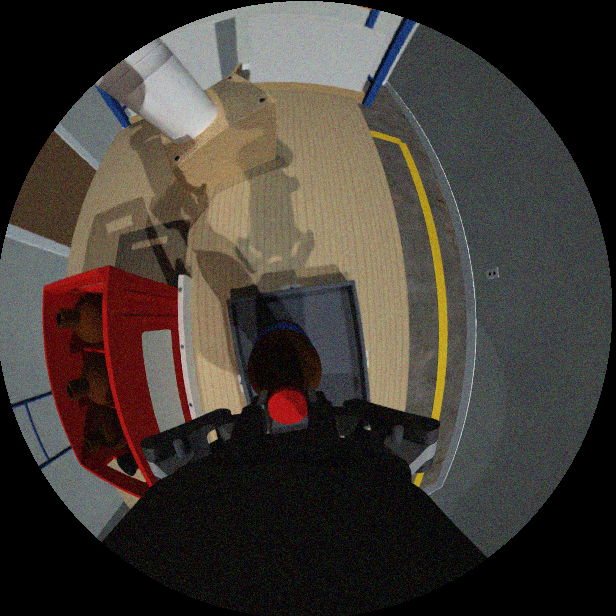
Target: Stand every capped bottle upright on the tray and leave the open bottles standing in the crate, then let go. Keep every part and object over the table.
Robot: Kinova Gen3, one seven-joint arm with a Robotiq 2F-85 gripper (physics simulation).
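My gripper (287, 409) is shut on the red cap (287, 405) of a brown capped bottle (284, 359). The bottle hangs straight down from the fingers, upright, with a blue band at its far end. It is over the grey tray (310, 339) in the middle of the wooden table; I cannot tell whether its base touches the tray. A red crate (109, 373) stands to the left of the tray. It holds three brown bottles (91, 385) standing in a row, with no caps visible on them.
The arm's white base link (175, 97) rises at the far left end of the table. A yellow line (439, 298) and a grey strip mark the table's right edge, with grey floor beyond. The arm's shadow lies across the wood behind the tray.
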